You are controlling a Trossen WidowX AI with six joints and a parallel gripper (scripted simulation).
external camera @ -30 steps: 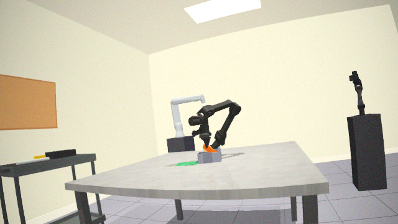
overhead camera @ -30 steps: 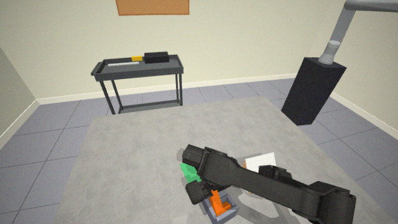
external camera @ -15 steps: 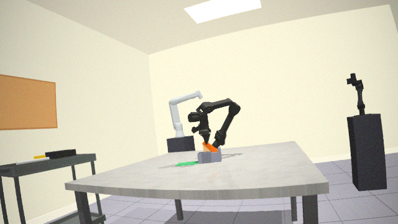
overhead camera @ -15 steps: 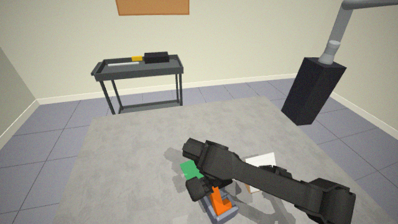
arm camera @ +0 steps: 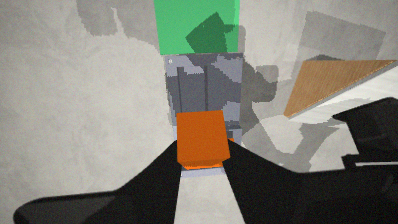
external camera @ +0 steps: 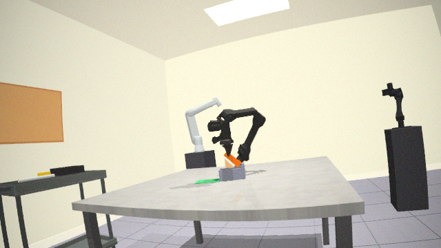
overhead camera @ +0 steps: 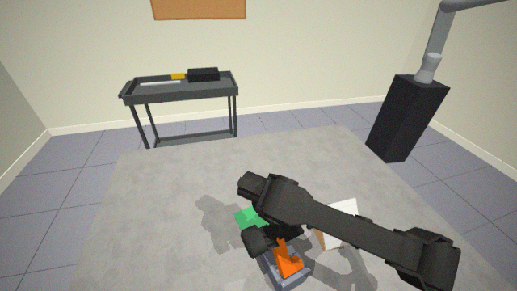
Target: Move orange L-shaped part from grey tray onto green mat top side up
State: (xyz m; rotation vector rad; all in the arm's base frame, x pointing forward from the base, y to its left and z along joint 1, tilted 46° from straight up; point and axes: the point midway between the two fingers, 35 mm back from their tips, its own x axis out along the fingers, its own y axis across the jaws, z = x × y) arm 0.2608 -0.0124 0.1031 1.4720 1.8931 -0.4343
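My gripper tip is now 3 cm short of the green mat, 14 cm to the left of it and 16 cm above it. From my gripper tip the other things lie so: orange L-shaped part 2 cm behind, 2 cm to the left, 3 cm below.
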